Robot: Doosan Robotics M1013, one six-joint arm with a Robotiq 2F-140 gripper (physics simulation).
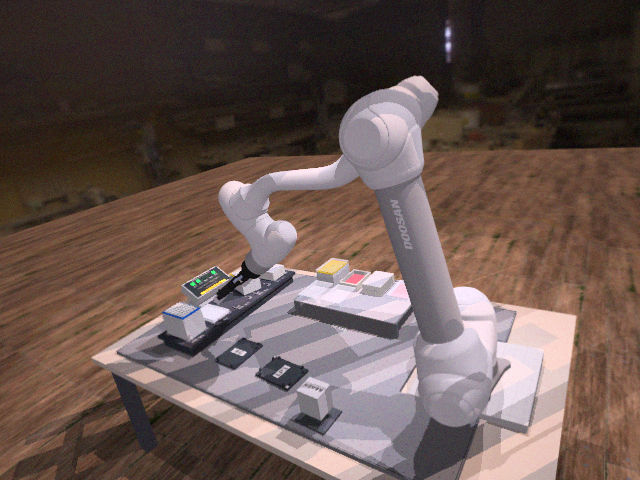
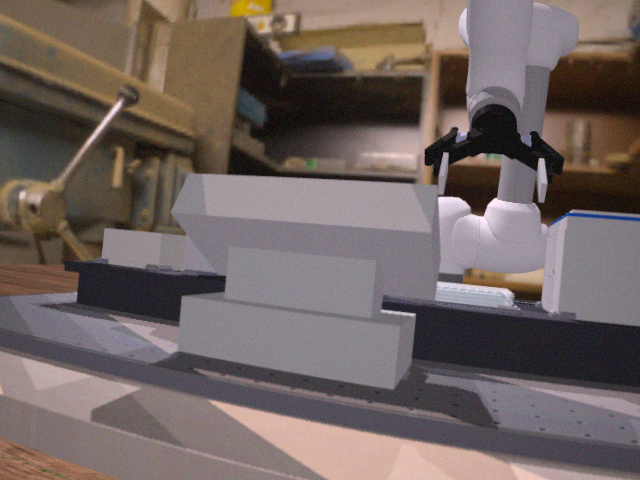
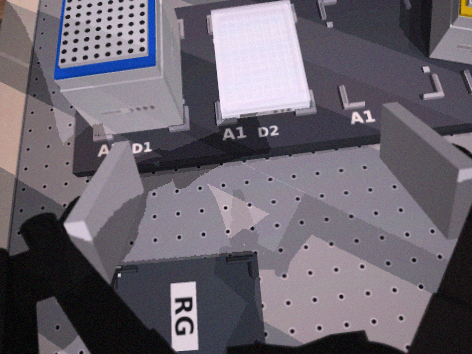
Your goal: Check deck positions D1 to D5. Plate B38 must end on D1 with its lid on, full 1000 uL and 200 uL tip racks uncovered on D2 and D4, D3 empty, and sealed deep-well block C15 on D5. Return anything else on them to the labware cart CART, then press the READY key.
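Places are measured from the arm's base along level axes (x back, y right, z up), in centimetres.
Pixels of known places: gripper, fingertip midpoint: (image 1: 229, 292) (image 2: 491, 189) (image 3: 257, 149).
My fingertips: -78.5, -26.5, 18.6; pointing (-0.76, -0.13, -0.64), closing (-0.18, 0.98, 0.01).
Observation:
For each thing: its top centre in the pictures, then the offset to it from my fingertips, as dx, dy, dz. "spot": a spot on its surface instead.
- tall blue-banded tip rack, middle of its top: (image 3: 105, 6) (image 2: 600, 217) (image 1: 180, 309) -14.7, -13.3, -4.6
- flat white plate, middle of its top: (image 3: 257, 51) (image 2: 468, 286) (image 1: 210, 311) -16.7, -1.1, -12.8
- yellow-edged rack, surface spot: (image 3: 450, 42) spot: -17.1, +17.2, -11.6
- white block, middle of its top: (image 2: 163, 233) (image 1: 268, 267) -23.0, +35.5, -10.2
- cart, surface spot: (image 1: 346, 319) spot: +27.7, +30.5, -19.3
- yellow-topped rack, middle of its top: (image 1: 332, 264) +9.4, +45.4, -6.3
- red-filled tray, middle of its top: (image 1: 354, 276) +20.1, +47.0, -10.2
- white box, middle of its top: (image 1: 378, 278) +30.7, +48.6, -9.2
- READY key, middle of its top: (image 1: 313, 387) +52.5, -11.8, -8.9
- RG nest, middle of its top: (image 3: 182, 315) (image 1: 238, 350) +8.6, -6.9, -18.0
- LP1 nest, middle of its top: (image 1: 281, 368) +30.0, -5.4, -17.4
- display, surface spot: (image 2: 310, 217) spot: -38.3, +6.2, -8.2
My gripper (image 1: 225, 297) (image 2: 492, 193) (image 3: 257, 149) is open and empty, tilted above the front edge of the dark deck (image 1: 247, 312) (image 2: 516, 335) (image 3: 327, 55) near D1 to D3. A tall blue-banded tip rack (image 1: 183, 322) (image 2: 599, 268) (image 3: 120, 97), tip holes showing, stands on D1. A flat white plate (image 1: 212, 312) (image 2: 473, 293) (image 3: 262, 60) lies on D2. The nest right of D2 is bare; its D label is hidden. A yellow-edged rack (image 3: 450, 42) partly shows beyond. A white block (image 1: 273, 272) (image 2: 131, 248) stands at the deck's far end.
The cart (image 1: 346, 319) holds a yellow-topped rack (image 1: 332, 269), a red-filled tray (image 1: 355, 279) and a white box (image 1: 378, 283). The READY key (image 1: 314, 397), the RG nest (image 1: 238, 352) (image 3: 225, 310), the LP1 nest (image 1: 281, 372) and a display (image 1: 206, 285) (image 2: 310, 217) surround the work area.

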